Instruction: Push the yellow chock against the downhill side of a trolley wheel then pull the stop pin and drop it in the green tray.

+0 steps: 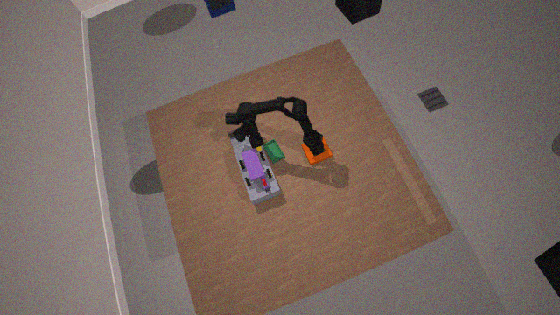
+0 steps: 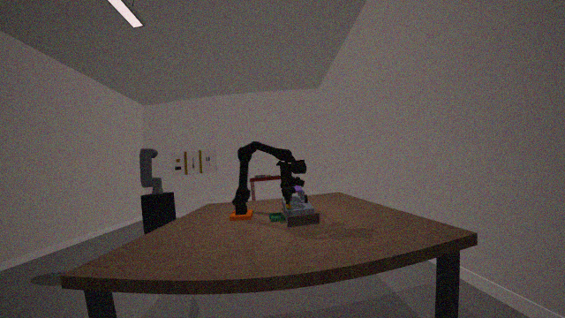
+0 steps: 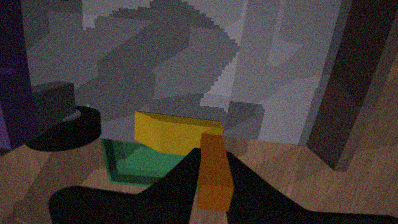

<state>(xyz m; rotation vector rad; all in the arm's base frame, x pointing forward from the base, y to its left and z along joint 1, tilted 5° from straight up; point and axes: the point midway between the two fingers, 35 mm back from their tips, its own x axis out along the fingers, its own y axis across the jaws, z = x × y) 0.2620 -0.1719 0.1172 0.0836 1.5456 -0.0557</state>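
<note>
The red-headed stop pin is 260 mm to the left of my gripper tip, 60 mm ahead of it and 40 mm above it. The rest, counted from my gripper tip: yellow chock (20 mm to the left, 10 mm below); then purple trolley (150 mm to the left, 70 mm ahead, 20 mm above).
</note>
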